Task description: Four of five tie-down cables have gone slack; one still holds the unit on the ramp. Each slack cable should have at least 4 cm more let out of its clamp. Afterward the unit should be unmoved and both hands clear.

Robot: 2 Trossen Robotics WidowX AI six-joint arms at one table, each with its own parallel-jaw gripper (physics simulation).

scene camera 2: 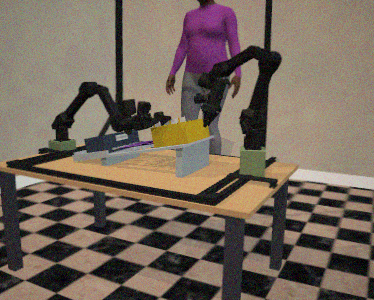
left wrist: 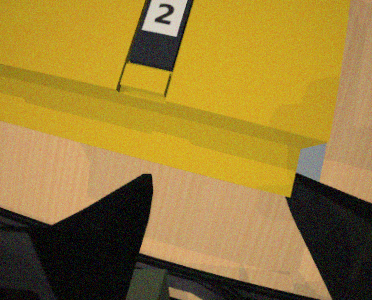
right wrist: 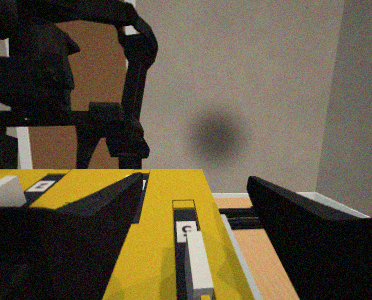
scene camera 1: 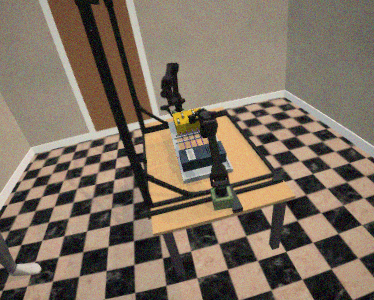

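The yellow clamp block [scene camera 1: 181, 126] [scene camera 2: 172, 135] [left wrist: 250, 75] [right wrist: 155, 240] sits at the ramp's high end. Thin purple cables [scene camera 1: 192, 141] [scene camera 2: 134, 144] run from it to the dark unit [scene camera 1: 200, 159] [scene camera 2: 97, 143] on the grey ramp [scene camera 1: 229, 167] [scene camera 2: 192, 159]. My right gripper [right wrist: 195, 180] [scene camera 2: 167, 119] is open and empty over the block. The white lever [right wrist: 200, 265] of a clamp labelled, it seems, 5 shows between its fingers, untouched. My left gripper [left wrist: 218, 181] [scene camera 2: 206, 123] is open and empty at the block's outer edge, beyond the slot labelled 2 [left wrist: 164, 14]. Cable slack is too small to judge.
Another white lever [right wrist: 11, 192] stands at the left of the right wrist view, partly behind my finger. Black rails [scene camera 1: 260, 181] [scene camera 2: 150, 189] border the wooden table [scene camera 1: 162, 150] [scene camera 2: 135, 175]. A person in a purple top [scene camera 2: 210, 40] stands behind the table.
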